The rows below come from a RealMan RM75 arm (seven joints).
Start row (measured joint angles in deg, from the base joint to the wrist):
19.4, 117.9, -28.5, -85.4, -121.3, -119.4, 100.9
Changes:
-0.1, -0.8, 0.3, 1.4, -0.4, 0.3, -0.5
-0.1, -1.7, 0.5, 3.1, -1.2, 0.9, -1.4
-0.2, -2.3, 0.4, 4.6, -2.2, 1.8, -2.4
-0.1, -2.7, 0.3, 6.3, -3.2, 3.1, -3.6
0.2, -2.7, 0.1, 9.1, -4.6, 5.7, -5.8
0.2, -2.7, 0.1, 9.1, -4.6, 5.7, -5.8
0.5, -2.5, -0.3, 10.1, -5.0, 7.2, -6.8
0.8, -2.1, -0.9, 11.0, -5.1, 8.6, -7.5
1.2, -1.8, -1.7, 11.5, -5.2, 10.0, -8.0
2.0, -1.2, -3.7, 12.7, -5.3, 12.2, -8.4
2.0, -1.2, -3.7, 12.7, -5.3, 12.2, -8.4
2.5, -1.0, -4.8, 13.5, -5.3, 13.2, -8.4
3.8, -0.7, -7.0, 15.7, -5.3, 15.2, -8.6
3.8, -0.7, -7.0, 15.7, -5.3, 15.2, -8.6
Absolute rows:
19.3, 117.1, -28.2, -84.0, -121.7, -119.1, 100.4
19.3, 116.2, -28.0, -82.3, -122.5, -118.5, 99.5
19.2, 115.6, -28.1, -80.8, -123.5, -117.6, 98.5
19.3, 115.2, -28.2, -79.1, -124.5, -116.3, 97.3
19.6, 115.2, -28.4, -76.3, -125.9, -113.7, 95.1
19.6, 115.2, -28.4, -76.3, -125.9, -113.7, 95.1
19.9, 115.4, -28.8, -75.3, -126.3, -112.2, 94.1
20.2, 115.8, -29.4, -74.4, -126.4, -110.8, 93.4
20.6, 116.1, -30.2, -73.9, -126.5, -109.4, 92.9
21.4, 116.7, -32.2, -72.7, -126.6, -107.2, 92.5
21.4, 116.7, -32.2, -72.7, -126.6, -107.2, 92.5
21.9, 116.9, -33.3, -71.9, -126.6, -106.2, 92.5
23.2, 117.2, -35.5, -69.7, -126.6, -104.2, 92.3
23.2, 117.2, -35.5, -69.7, -126.6, -104.2, 92.3

